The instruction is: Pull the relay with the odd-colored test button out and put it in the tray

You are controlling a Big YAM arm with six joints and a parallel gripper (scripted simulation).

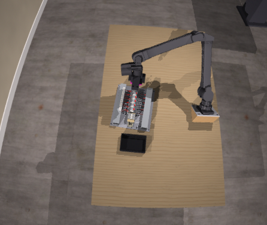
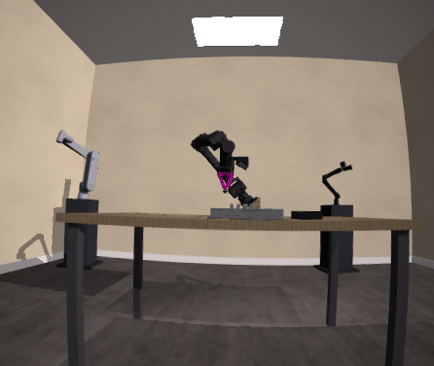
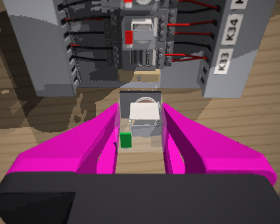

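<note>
Right now the relay is right at my hand. Also, from my hand: black tray: 50 mm ahead, 370 mm to the left, 120 mm below.
</note>
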